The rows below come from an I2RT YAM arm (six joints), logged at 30 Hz.
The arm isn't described. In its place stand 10 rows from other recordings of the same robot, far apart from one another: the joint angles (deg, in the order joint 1, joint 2, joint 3, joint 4, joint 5, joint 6), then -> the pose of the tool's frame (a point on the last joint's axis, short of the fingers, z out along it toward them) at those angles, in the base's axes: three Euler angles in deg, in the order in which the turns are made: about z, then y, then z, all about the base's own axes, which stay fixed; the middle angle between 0 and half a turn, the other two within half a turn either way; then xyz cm.
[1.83 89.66 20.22 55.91 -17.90 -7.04] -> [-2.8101, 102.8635, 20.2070, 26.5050, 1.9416, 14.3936]
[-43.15 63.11 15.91 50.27 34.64 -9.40] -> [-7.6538, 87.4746, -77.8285, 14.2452, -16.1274, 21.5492]
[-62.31 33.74 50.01 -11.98 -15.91 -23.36] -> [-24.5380, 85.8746, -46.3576, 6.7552, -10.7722, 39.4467]
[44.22 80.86 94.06 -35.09 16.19 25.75] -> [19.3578, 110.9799, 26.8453, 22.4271, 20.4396, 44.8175]
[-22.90 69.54 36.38 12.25 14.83 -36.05] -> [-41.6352, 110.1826, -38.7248, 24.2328, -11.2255, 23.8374]
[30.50 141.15 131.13 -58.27 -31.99 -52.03] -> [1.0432, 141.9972, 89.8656, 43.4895, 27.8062, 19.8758]
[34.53 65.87 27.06 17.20 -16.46 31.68] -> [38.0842, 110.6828, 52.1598, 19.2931, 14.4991, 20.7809]
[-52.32 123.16 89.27 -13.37 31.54 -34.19] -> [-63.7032, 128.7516, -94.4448, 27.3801, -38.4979, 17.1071]
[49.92 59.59 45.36 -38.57 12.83 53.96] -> [37.6531, 140.9542, 29.2792, 13.7604, 15.1249, 25.2525]
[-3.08 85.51 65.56 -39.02 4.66 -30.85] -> [-38.5413, 148.6566, -12.0656, 30.5940, -1.9358, 25.5682]
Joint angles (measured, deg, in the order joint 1, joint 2, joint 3, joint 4, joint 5, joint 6), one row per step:
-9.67 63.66 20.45 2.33 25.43 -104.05
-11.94 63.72 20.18 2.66 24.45 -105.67
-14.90 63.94 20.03 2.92 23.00 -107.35
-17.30 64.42 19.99 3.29 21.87 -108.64
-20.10 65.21 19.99 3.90 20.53 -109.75
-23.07 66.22 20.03 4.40 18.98 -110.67
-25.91 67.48 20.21 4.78 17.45 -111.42
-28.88 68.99 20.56 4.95 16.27 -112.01
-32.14 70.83 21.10 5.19 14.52 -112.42
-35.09 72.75 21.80 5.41 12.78 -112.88
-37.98 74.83 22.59 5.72 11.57 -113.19
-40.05 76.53 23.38 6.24 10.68 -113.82
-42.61 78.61 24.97 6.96 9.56 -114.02
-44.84 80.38 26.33 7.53 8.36 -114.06
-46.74 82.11 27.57 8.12 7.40 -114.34
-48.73 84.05 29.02 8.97 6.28 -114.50
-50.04 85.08 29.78 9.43 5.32 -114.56
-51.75 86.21 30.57 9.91 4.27 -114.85
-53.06 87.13 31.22 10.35 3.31 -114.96
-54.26 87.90 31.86 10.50 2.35 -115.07
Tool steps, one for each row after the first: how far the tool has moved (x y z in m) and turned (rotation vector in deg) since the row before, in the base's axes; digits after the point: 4 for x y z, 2 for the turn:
-0.0023 -0.0072 -0.0013 -0.33 0.76 -0.57
-0.0027 -0.0093 -0.0014 -0.02 0.81 -0.86
-0.0019 -0.0076 -0.0014 0.03 0.66 -0.76
-0.0021 -0.0090 -0.0019 0.29 0.52 -1.11
-0.0026 -0.0095 -0.0026 0.64 0.59 -1.24
-0.0025 -0.0092 -0.0029 0.84 0.64 -1.23
-0.0030 -0.0099 -0.0032 0.88 0.85 -1.72
-0.0031 -0.0110 -0.0034 1.40 0.53 -1.73
-0.0026 -0.0104 -0.0031 1.38 0.42 -1.40
-0.0029 -0.0108 -0.0032 1.15 0.45 -1.83
-0.0014 -0.0087 -0.0018 0.50 0.26 -1.01
-0.0003 -0.0126 0.0006 0.38 -0.60 -1.65
-0.0009 -0.0110 0.0002 0.50 -0.70 -1.38
-0.0009 -0.0100 -0.0004 0.31 -0.40 -1.04
-0.0007 -0.0113 -0.0001 0.22 -0.75 -1.10
-0.0014 -0.0066 -0.0002 0.28 -0.61 -0.60
-0.0029 -0.0079 -0.0006 0.26 -0.50 -0.77
-0.0022 -0.0063 -0.0004 0.24 -0.58 -0.56
-0.0022 -0.0056 -0.0003 0.35 -0.50 -0.45

